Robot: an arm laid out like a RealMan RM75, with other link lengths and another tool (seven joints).
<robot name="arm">
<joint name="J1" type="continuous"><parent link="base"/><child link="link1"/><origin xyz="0 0 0.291" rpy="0 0 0"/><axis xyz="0 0 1"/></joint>
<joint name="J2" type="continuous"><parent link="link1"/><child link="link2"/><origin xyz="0 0 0" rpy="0 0 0"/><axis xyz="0 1 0"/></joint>
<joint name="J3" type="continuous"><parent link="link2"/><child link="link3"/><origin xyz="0 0 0.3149" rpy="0 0 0"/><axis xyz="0 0 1"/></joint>
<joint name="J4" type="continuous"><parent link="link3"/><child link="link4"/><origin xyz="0 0 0" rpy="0 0 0"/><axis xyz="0 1 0"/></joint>
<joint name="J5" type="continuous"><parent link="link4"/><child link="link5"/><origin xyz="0 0 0.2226" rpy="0 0 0"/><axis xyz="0 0 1"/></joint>
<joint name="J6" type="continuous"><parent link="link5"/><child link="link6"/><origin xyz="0 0 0" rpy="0 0 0"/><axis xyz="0 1 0"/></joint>
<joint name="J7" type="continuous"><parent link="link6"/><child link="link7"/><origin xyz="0 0 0.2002" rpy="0 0 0"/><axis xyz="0 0 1"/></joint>
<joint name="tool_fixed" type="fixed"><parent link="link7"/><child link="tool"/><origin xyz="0.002 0.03 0.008" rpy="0 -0.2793 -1.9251"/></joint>
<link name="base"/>
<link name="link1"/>
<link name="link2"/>
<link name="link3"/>
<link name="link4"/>
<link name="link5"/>
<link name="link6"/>
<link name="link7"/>
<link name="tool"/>
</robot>
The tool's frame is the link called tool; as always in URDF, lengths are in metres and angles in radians. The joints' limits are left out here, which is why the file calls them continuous.
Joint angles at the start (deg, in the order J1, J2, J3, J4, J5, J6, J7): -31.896 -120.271 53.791 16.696 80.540 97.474 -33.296
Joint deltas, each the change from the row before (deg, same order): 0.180 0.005 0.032 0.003 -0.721 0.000 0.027; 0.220 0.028 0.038 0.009 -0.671 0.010 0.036; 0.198 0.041 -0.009 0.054 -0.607 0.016 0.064; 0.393 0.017 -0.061 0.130 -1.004 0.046 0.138; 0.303 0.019 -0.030 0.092 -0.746 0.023 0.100; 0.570 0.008 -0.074 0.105 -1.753 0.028 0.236; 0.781 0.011 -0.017 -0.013 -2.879 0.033 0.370; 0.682 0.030 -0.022 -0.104 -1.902 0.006 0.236; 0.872 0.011 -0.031 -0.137 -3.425 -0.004 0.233; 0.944 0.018 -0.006 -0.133 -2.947 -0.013 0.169; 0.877 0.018 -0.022 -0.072 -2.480 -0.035 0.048
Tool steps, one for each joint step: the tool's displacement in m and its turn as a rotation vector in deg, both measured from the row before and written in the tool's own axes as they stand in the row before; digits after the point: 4 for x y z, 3 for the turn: 0.0009 0.0014 -0.0010 -0.505 0.552 0.172; 0.0007 0.0012 -0.0014 -0.448 0.551 0.160; 0.0009 0.0013 -0.0014 -0.397 0.521 0.243; 0.0013 0.0021 -0.0024 -0.710 0.914 0.434; 0.0009 0.0015 -0.0019 -0.506 0.690 0.309; 0.0024 0.0036 -0.0036 -1.220 1.547 0.682; 0.0040 0.0057 -0.0053 -1.962 2.406 0.986; 0.0023 0.0032 -0.0048 -1.259 1.810 0.508; 0.0052 0.0069 -0.0066 -2.321 2.946 0.933; 0.0042 0.0056 -0.0071 -1.924 2.733 0.712; 0.0037 0.0048 -0.0067 -1.594 2.405 0.549
